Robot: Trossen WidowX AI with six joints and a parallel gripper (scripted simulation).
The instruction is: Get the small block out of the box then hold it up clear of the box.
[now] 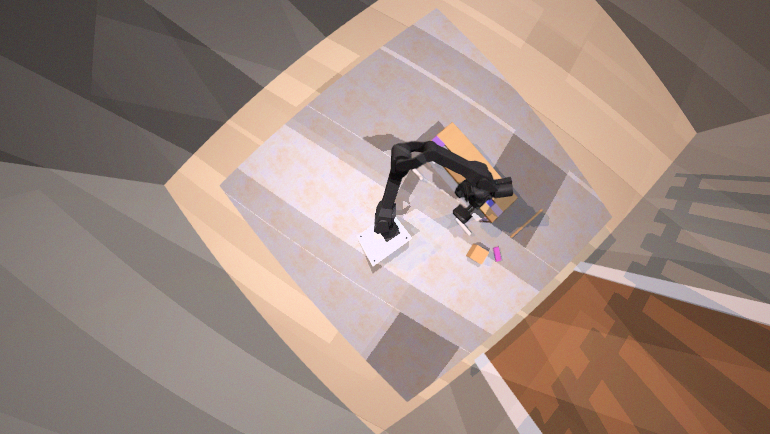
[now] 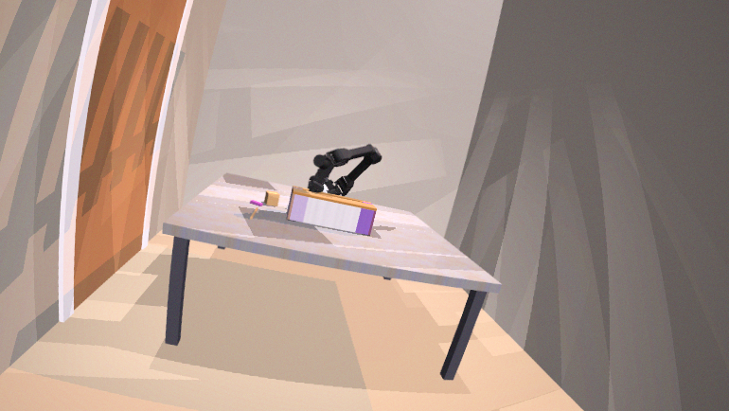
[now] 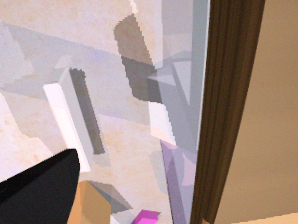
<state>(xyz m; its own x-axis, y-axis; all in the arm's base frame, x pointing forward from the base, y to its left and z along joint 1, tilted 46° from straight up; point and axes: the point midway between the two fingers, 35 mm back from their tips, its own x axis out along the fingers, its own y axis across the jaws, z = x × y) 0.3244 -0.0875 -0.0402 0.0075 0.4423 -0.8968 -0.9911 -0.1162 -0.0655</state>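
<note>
Now: gripper tip 6 cm short of the blue block and 1 cm to the left of it. Round my gripper tip: pink piece (23 cm to the right, 8 cm below); tan cube (8 cm behind, 18 cm to the right, 6 cm below).
</note>
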